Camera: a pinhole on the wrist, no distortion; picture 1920 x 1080 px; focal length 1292.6 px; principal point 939.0 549.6 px. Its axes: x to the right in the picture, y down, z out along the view. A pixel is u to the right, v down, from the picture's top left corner.
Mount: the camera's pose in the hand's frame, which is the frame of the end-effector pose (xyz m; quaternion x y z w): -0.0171 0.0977 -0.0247 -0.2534 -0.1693 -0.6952 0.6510
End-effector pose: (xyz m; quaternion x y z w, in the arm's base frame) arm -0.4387 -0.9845 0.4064 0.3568 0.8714 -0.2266 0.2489
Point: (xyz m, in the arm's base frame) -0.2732 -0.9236 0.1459
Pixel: 1104 861
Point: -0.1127 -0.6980 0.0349
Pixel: 354 894
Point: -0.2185 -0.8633 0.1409
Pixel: 771 800
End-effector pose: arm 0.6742 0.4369 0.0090 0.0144 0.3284 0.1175 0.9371
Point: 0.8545 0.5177 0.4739
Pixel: outside the picture
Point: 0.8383 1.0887 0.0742
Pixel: 145 1025
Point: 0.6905 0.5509 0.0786
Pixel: 1526 583
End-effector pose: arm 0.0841 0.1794 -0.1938 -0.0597 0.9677 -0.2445 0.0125
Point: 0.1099 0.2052 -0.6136
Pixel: 1350 340
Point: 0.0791 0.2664 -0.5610
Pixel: 1130 419
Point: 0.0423 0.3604 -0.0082
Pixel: behind the camera
